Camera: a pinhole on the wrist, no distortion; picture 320 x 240 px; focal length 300.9 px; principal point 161.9 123.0 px. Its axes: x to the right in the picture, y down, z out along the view. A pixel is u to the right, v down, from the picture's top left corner.
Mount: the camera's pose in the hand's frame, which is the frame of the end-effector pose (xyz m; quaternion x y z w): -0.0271 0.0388 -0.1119 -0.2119 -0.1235 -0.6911 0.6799
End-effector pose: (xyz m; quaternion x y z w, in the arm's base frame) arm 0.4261 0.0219 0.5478 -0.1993 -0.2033 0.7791 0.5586
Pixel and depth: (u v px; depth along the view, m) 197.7 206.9 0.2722
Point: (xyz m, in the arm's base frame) 0.2260 0.0494 0.5819
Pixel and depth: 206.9 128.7 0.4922
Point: 0.0656 -0.0272 0.7333
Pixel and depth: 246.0 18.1 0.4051
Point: 0.1887 -0.1553 0.7494
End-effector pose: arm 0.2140 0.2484 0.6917 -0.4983 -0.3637 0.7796 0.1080
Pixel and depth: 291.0 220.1 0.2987
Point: 0.0036 0.1732 0.6249
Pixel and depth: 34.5 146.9 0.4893
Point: 0.0801 -0.1322 0.3948
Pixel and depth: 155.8 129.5 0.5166
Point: -0.0418 -0.0832 0.5462
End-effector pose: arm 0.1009 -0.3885 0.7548 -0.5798 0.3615 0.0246 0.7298
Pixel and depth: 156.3 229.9 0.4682
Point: 0.2681 -0.1420 0.4537
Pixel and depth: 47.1 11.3 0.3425
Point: -0.0545 -0.1172 0.5637
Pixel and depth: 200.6 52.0 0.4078
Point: 0.1059 -0.0574 0.6608
